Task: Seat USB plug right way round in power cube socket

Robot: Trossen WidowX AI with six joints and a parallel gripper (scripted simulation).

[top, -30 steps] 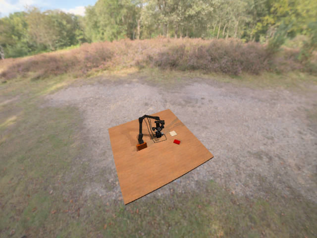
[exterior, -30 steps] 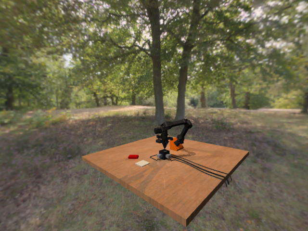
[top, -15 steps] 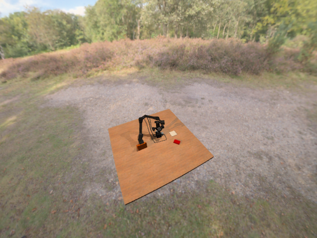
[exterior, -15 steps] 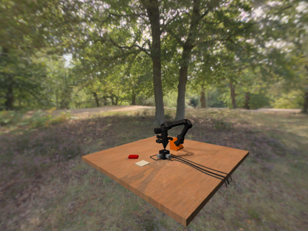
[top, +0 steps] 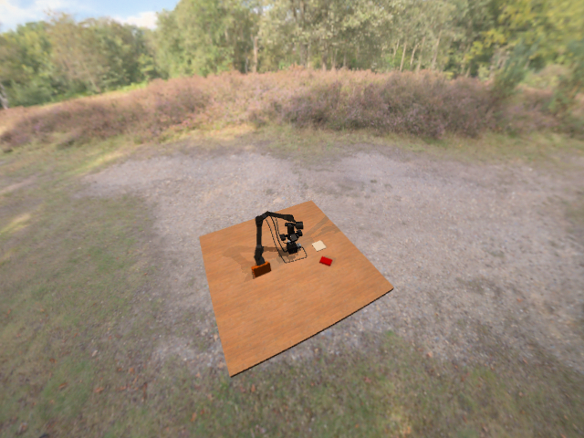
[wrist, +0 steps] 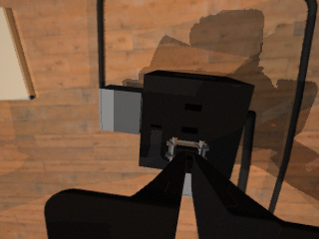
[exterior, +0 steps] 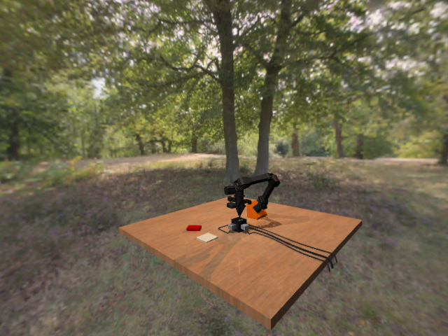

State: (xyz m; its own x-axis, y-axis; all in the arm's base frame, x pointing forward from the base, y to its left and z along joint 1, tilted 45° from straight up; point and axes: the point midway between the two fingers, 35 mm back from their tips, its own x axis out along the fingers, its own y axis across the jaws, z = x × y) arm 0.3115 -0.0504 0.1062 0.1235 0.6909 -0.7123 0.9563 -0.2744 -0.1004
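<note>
Now: the USB plug 10 mm below my gripper tip. Also, from my gripper tip: beige tile (230 mm ahead, 100 mm to the right, 100 mm below); then red block (280 mm to the right, 170 mm ahead, 90 mm below).
</note>
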